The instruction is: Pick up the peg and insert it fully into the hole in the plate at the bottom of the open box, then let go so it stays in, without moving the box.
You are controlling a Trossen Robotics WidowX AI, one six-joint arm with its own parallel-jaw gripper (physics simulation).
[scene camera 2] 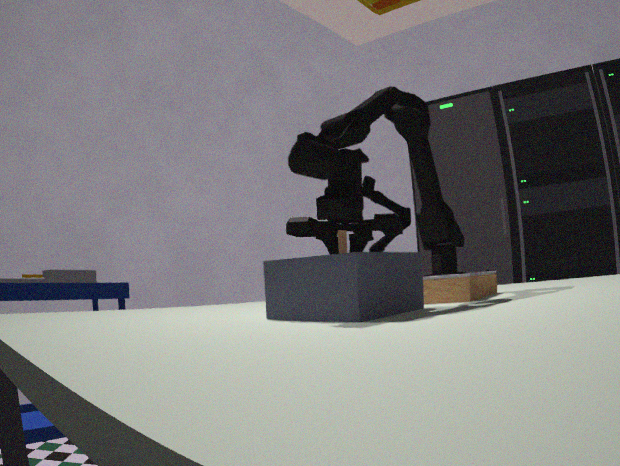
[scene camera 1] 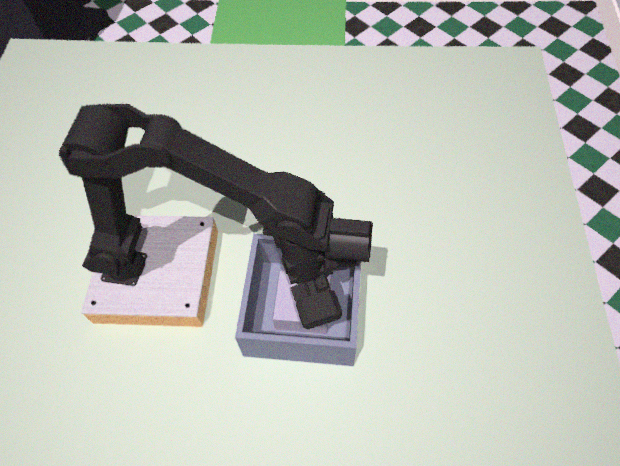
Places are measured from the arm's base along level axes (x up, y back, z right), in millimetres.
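Pixels of known places: gripper, fingertip midpoint: [scene camera 1: 308,293]; arm's base at its link origin: [scene camera 2: 445,275] [scene camera 1: 124,267].
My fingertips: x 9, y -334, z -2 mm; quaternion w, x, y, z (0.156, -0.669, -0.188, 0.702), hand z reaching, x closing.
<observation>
For each thing: its top centre in the pictures, then the offset to it from my fingertips. Level surfaces: height alone.
- open grey-blue box at its top centre: [scene camera 2: 344,256] [scene camera 1: 301,286] dx +36, dy +10, dz +7 mm
- pale plate at its top centre: [scene camera 1: 302,296] dx -1, dy +10, dz +7 mm
- tan wooden peg at its top centre: [scene camera 2: 341,230] dx +79, dy -6, dz -5 mm
- pale table top at its surface level: dx -61 mm
The open grey-blue box [scene camera 1: 299,347] [scene camera 2: 310,290] stands on the table. The pale plate [scene camera 1: 285,303] lies at its bottom, partly covered by the arm in scene camera 1; its hole is hidden. The tan wooden peg [scene camera 2: 342,241] stands upright between the fingers in scene camera 2, its lower part hidden behind the box wall; it does not show in scene camera 1. My gripper [scene camera 2: 342,249] points down into the box and is shut on the peg. Its fingertips are below the rim and hidden. Whether the peg's lower end is in the hole cannot be told.
The arm's wooden base board [scene camera 1: 165,270] [scene camera 2: 451,289] stands beside the box, with a gap between them. The box walls rise around the plate, close to the gripper. The pale table top [scene camera 1: 451,350] [scene camera 2: 350,390] extends around the box.
</observation>
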